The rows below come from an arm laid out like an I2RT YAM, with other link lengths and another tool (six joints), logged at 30 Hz.
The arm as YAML. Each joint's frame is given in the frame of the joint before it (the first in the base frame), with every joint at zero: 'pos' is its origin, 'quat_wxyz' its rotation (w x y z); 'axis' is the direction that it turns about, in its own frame. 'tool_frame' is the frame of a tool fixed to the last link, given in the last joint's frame.
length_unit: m
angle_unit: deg
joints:
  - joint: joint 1
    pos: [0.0, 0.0, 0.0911]
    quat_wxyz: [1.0, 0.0, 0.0, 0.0]
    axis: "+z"
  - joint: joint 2
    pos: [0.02, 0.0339, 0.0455]
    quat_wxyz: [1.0, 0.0, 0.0, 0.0]
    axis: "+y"
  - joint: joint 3
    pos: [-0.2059, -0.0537, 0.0]
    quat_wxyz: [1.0, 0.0, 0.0, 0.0]
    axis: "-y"
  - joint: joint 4
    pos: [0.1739, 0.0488, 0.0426]
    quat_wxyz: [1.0, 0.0, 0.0, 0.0]
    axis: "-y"
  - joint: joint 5
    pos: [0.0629, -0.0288, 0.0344]
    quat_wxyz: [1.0, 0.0, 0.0, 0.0]
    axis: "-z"
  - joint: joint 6
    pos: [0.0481, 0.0, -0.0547]
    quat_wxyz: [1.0, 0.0, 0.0, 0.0]
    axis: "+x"
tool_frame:
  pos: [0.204, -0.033, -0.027]
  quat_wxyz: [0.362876, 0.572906, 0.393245, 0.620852]
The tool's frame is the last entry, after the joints.
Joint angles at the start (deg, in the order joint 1, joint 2, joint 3, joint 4, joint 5, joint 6):
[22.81 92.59 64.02 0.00 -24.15 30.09]
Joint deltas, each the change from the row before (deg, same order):
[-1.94 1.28 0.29 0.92 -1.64 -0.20]
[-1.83 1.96 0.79 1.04 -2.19 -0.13]
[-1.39 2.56 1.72 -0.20 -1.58 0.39]
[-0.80 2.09 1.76 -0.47 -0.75 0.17]
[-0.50 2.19 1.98 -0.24 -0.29 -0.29]
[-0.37 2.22 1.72 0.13 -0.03 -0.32]
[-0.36 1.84 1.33 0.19 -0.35 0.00]
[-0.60 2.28 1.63 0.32 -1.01 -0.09]
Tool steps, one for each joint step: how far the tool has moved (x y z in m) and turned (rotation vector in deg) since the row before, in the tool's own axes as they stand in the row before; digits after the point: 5 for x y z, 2 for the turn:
[-0.00541 0.00789 0.00060 -0.29 0.23 0.65]
[-0.00436 0.00617 0.00278 0.26 0.57 0.74]
[-0.00705 0.00389 0.00371 0.51 -0.27 1.53]
[-0.00497 0.00383 0.00344 0.25 -0.37 0.94]
[-0.00376 0.00537 0.00467 0.02 -0.29 0.16]
[-0.00475 0.00528 0.00519 -0.11 -0.34 0.02]
[-0.00377 0.00312 0.00434 0.11 -0.12 0.34]
[-0.00380 0.00310 0.00522 0.45 0.19 0.39]

